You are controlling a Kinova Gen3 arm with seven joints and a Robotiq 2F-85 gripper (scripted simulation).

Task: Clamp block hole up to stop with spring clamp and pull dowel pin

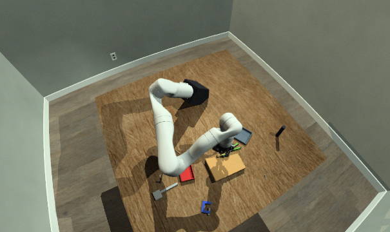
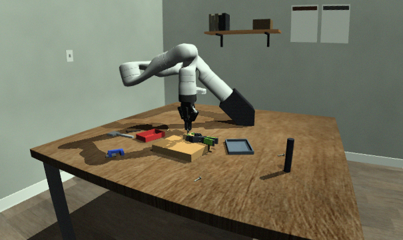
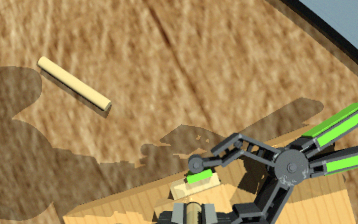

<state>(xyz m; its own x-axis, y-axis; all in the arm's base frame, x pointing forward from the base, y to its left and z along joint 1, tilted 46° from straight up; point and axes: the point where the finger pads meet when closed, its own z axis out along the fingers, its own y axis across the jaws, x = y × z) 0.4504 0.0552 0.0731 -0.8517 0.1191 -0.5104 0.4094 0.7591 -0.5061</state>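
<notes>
Now: hand 20 mm above the dowel pin. Also, from my hand: thin pale stick (120 mm behind, 50 mm to the right, 90 mm below); small wooden block (50 mm below); tan bench board (60 mm ahead, 70 mm below).
</notes>
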